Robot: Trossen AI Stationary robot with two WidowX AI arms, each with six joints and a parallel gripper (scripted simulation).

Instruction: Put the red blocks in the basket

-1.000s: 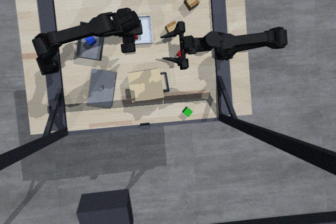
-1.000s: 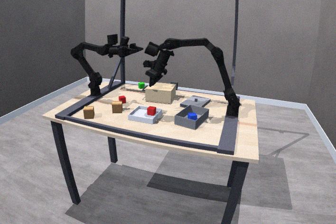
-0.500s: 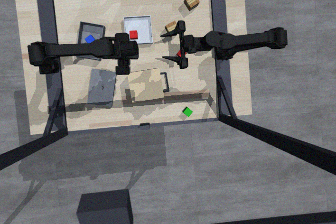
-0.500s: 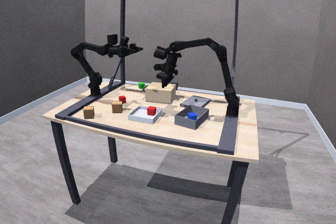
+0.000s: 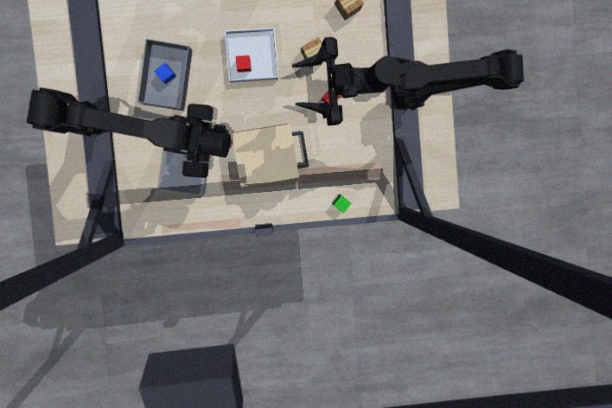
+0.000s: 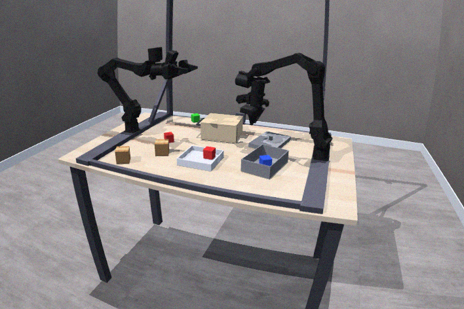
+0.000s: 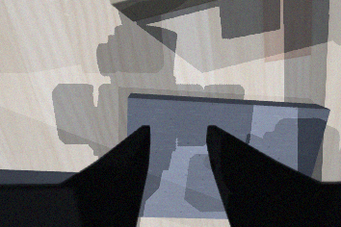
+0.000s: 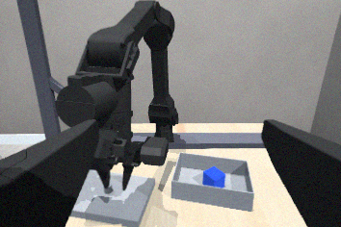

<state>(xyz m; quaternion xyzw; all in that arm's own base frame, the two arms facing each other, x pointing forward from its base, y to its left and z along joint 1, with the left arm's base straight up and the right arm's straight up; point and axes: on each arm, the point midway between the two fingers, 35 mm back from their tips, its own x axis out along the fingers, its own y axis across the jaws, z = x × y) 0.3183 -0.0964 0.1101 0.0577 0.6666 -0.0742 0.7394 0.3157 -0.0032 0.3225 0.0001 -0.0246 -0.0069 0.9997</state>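
My left gripper is now 4 cm past the grey metal lid, 8 cm to the right of it and 12 cm above it. The rest, counted from my left hand: drawer 5 cm behind, 18 cm to the right, 9 cm below; then metal box 21 cm ahead, 10 cm to the left, 10 cm below; then light wooden cabinet 5 cm behind, 17 cm to the right, 9 cm below.
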